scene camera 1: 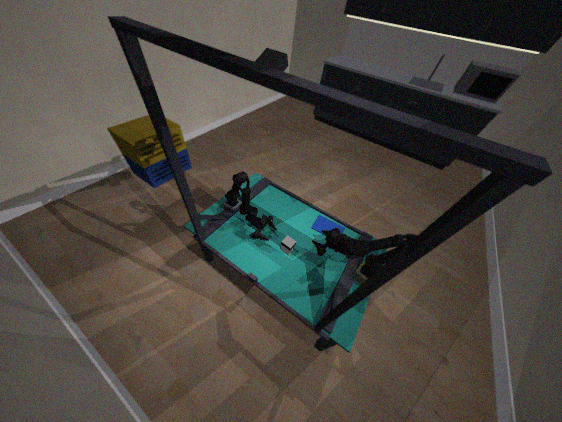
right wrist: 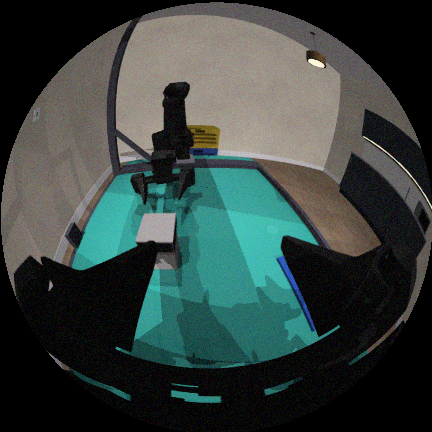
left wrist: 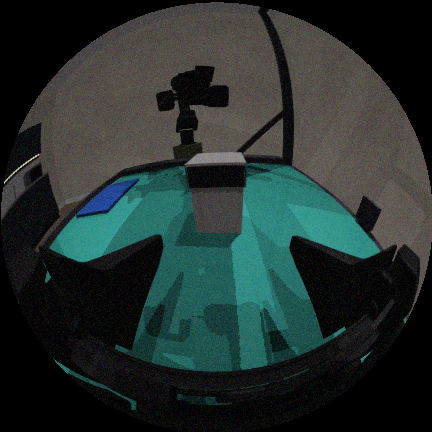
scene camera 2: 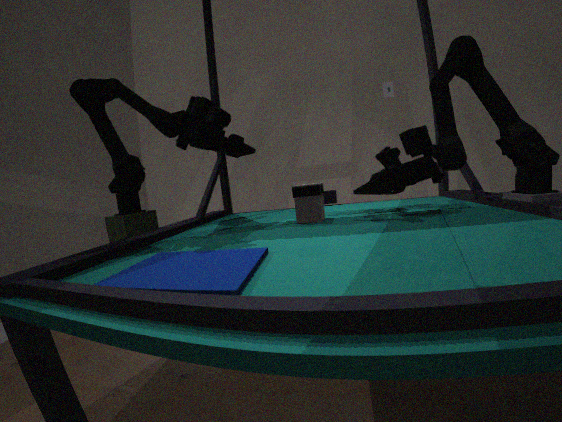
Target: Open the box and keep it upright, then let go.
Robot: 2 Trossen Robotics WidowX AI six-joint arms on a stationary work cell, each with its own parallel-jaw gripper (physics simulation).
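The small pale box stands upright on the teal table. Its lid, light on top with a dark front band, lies closed over it. My left gripper is open and empty, low over the table, facing the box from a short distance, with the box centred beyond the fingers in the left wrist view. My right gripper is open and empty, higher up on the opposite side, apart from the box.
A flat blue panel lies on the teal table, near the right arm. A dark raised frame runs along the table's edges. Dark posts rise around the table.
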